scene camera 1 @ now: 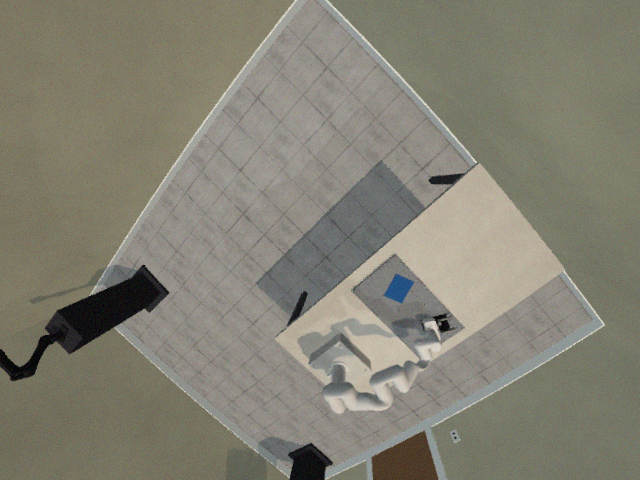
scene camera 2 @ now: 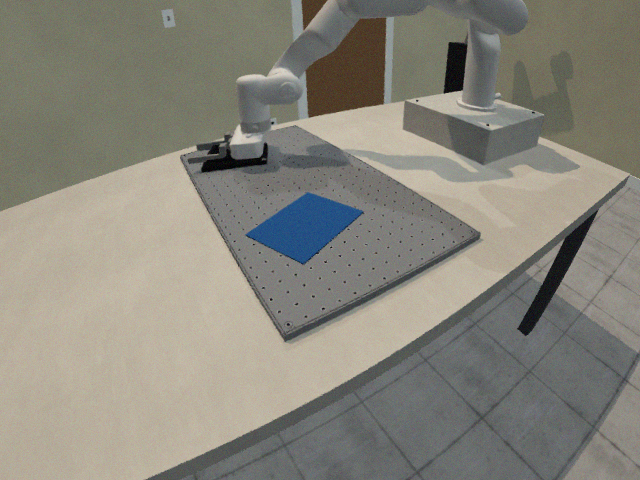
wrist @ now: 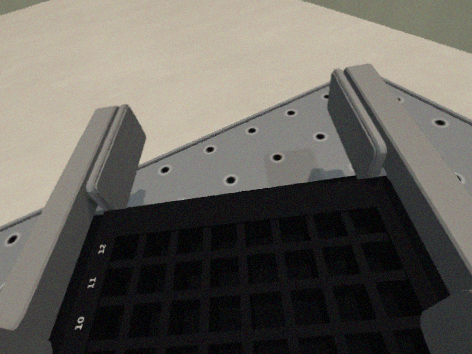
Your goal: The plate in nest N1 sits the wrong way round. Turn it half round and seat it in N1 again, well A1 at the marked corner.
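The plate (wrist: 240, 197) (scene camera 2: 235, 163) is black and many-welled. It lies level under my gripper near a board corner. In the wrist view its numbers 12, 11 and 10 run down the left side, with 12 at the far end. Well A1, the marked corner and the nest's own outline do not show clearly. My gripper (wrist: 237, 102) (scene camera 2: 195, 153) is shut on nothing. Its fingers stand a plate's width or so apart even so, and their pads reach out past the plate's far end. The gap between pads and plate is hard to judge.
The grey perforated board (scene camera 2: 392, 248) (scene camera 1: 377, 304) lies on the pale table (scene camera 2: 129, 289) (scene camera 1: 496, 222). A flat blue rectangle (scene camera 2: 306, 226) (scene camera 1: 398, 288) lies on the board, apart from the plate. The arm's box-shaped base (scene camera 2: 460, 131) stands on the table beside the board.
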